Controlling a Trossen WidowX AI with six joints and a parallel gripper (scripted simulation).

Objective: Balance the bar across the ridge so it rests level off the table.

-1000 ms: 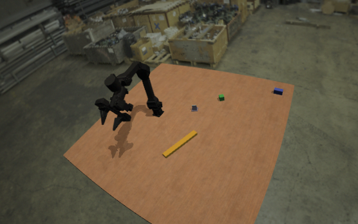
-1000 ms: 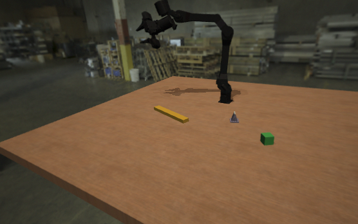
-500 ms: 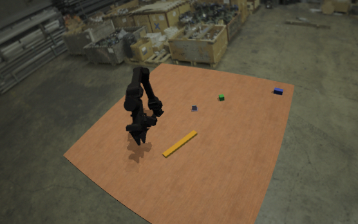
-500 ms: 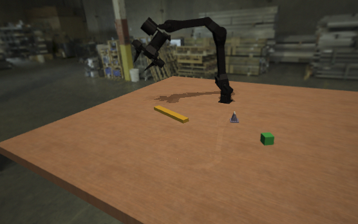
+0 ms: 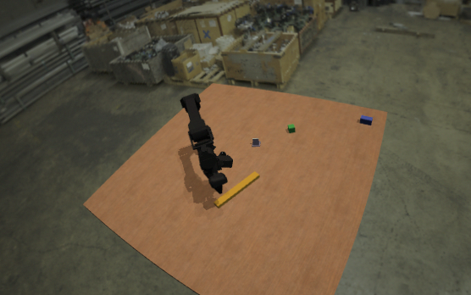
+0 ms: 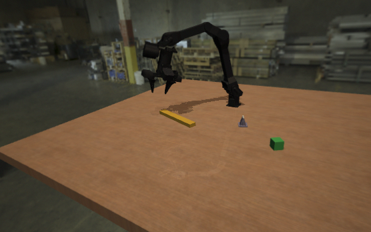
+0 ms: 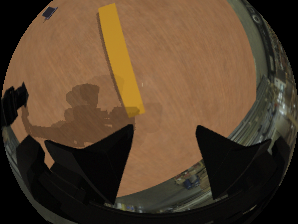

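My gripper tip is now 10 mm short of the yellow bar, 100 mm to the right of it and 110 mm above it. Also, from my gripper tip: blue block 440 mm ahead, 770 mm to the left, 100 mm below; then green cube 70 mm ahead, 560 mm to the left, 100 mm below.
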